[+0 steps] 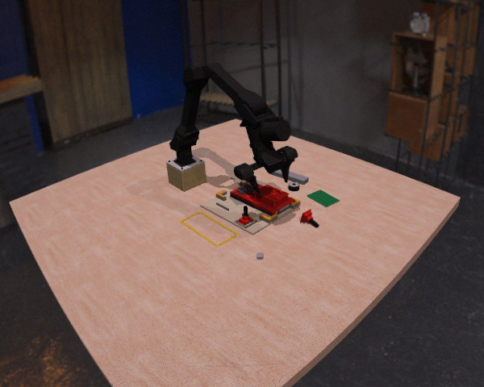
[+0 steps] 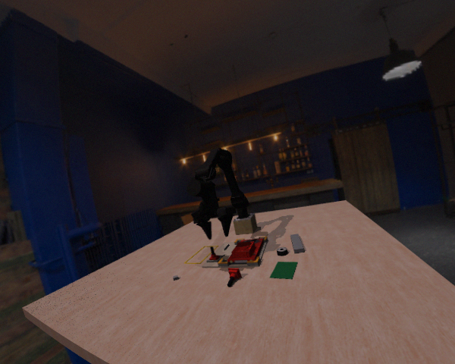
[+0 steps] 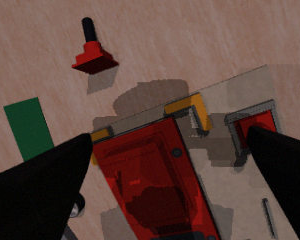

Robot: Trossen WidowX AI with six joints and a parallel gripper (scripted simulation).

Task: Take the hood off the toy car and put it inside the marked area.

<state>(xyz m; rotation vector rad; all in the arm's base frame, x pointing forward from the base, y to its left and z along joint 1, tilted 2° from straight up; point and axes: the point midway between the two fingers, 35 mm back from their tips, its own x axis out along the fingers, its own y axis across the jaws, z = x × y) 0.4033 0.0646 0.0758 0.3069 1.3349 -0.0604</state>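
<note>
Now: gripper tip 80 mm past the red hood, 60 mm to the right of it and 80 mm above it. The rest, counted from my gripper tip: beige baseplate (120 mm behind, 20 mm to the left, 110 mm below); then black wheel (110 mm behind, 200 mm to the left, 110 mm below); then green plate (10 mm ahead, 230 mm to the left, 120 mm below).
</note>
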